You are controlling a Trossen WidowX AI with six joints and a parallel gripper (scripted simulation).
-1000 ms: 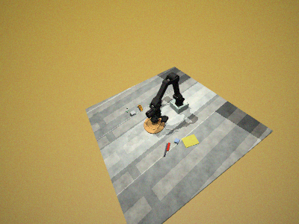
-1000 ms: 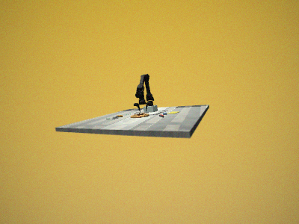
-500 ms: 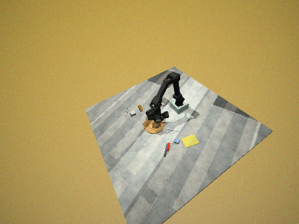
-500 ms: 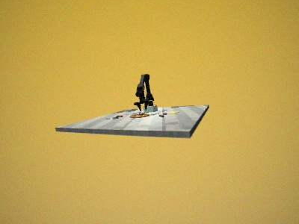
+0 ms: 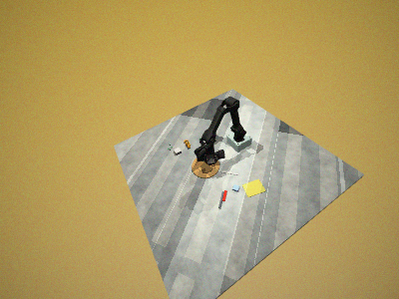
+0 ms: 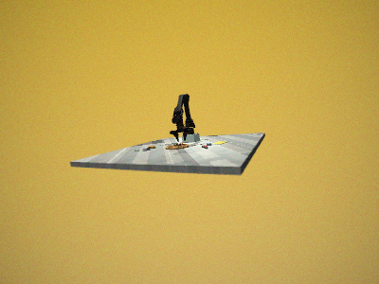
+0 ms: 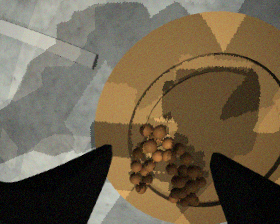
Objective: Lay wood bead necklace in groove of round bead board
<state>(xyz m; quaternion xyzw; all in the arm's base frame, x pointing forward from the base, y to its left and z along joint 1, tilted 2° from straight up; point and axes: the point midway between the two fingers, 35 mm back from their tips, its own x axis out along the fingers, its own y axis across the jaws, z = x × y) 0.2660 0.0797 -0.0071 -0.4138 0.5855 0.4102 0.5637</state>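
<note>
The round bead board is 4 cm ahead of my gripper tip, 2 cm to the right of it and 3 cm below it. The rest, counted from my gripper tip: thin grey stick: 8 cm behind, 11 cm to the left, 4 cm below; red-handled tool: 4 cm ahead, 25 cm to the left, 4 cm below; small blue block: 6 cm behind, 23 cm to the left, 3 cm below.
</note>
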